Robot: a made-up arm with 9 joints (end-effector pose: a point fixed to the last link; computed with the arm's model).
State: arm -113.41 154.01 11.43 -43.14 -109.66 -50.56 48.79 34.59 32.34
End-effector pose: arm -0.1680 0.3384 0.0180 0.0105 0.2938 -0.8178 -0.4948
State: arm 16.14 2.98 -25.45 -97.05 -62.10 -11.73 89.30 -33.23 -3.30
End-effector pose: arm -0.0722 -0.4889 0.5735 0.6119 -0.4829 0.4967 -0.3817
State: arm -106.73 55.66 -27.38 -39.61 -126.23 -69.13 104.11 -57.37 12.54
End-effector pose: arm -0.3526 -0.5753 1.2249 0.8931 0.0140 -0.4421 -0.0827
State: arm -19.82 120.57 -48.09 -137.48 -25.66 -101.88 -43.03 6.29 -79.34
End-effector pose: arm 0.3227 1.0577 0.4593 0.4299 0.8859 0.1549 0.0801
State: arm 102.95 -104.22 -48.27 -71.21 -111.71 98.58 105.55 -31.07 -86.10
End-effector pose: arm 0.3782 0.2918 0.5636 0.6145 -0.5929 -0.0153 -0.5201
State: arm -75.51 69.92 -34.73 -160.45 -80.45 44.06 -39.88 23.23 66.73
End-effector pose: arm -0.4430 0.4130 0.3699 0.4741 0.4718 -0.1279 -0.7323
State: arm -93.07 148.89 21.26 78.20 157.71 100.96 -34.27 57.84 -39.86
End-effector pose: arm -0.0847 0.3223 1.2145 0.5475 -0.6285 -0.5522 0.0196
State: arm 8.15 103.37 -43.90 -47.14 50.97 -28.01 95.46 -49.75 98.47
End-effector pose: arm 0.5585 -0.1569 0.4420 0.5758 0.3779 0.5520 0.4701
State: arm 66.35 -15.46 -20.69 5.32 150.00 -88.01 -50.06 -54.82 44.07
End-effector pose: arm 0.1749 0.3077 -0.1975 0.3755 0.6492 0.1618 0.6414
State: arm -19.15 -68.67 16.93 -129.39 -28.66 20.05 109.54 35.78 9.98
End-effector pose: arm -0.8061 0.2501 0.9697 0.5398 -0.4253 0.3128 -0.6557
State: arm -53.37 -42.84 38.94 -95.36 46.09 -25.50 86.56 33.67 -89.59
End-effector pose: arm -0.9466 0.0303 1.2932 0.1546 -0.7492 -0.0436 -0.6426
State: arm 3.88 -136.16 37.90 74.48 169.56 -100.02 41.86 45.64 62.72
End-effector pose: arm -0.1754 0.3753 1.1181 0.6947 0.0245 0.3966 -0.5996
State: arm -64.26 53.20 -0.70 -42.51 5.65 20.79 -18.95 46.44 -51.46
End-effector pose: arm -0.0310 -0.4819 0.4049 0.9953 -0.0096 0.0734 0.0629
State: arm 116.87 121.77 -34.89 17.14 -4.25 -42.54 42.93 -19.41 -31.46
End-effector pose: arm 0.4449 -0.2013 1.0224 0.5849 0.2329 -0.7519 -0.1959
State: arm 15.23 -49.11 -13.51 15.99 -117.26 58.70 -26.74 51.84 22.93
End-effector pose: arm -0.0528 0.4613 -0.0507 0.5010 0.8484 -0.1462 0.0883
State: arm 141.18 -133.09 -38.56 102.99 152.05 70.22 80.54 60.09 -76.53
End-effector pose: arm 0.4860 0.2105 0.8435 0.7044 -0.6642 -0.2501 0.0018
